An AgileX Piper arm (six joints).
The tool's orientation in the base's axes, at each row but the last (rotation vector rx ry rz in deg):
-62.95 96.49 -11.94
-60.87 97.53 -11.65
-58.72 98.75 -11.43
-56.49 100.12 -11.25
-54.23 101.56 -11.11
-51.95 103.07 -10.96
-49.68 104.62 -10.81
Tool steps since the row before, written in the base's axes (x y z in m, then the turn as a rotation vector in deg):
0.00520 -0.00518 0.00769 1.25 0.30 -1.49
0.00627 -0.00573 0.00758 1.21 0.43 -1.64
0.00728 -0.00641 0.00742 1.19 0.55 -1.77
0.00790 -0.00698 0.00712 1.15 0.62 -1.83
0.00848 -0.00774 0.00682 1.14 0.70 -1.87
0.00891 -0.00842 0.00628 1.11 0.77 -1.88
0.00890 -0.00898 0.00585 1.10 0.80 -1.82
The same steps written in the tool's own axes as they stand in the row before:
-0.00136 -0.01051 -0.00081 0.76 0.38 1.77
-0.00124 -0.01132 0.00007 0.77 0.57 1.85
-0.00107 -0.01213 0.00089 0.78 0.73 1.93
-0.00094 -0.01260 0.00151 0.77 0.83 1.94
-0.00072 -0.01317 0.00206 0.75 0.91 1.97
-0.00043 -0.01352 0.00262 0.72 0.98 1.97
-0.00026 -0.01364 0.00281 0.65 0.98 1.94

